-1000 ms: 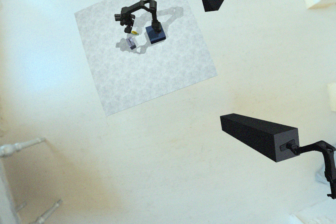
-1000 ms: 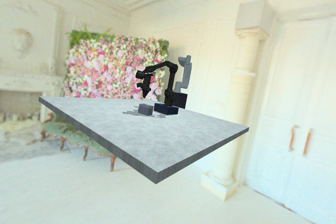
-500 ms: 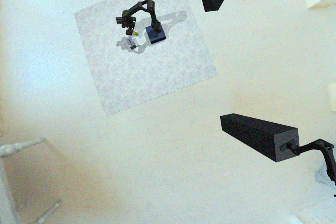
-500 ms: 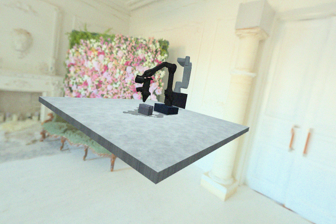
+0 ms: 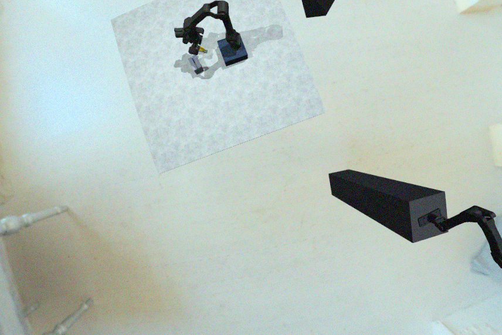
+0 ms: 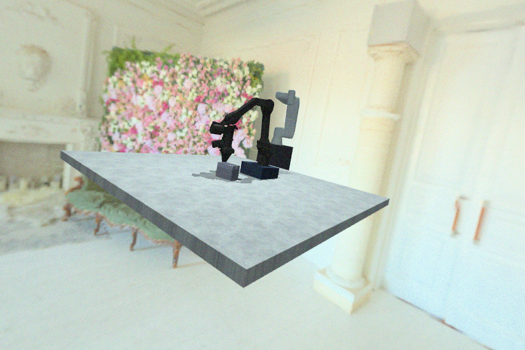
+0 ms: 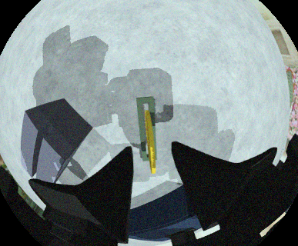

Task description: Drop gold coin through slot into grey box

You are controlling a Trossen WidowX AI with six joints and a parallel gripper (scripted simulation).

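Now: the gold coin 2 cm below my gripper tip.
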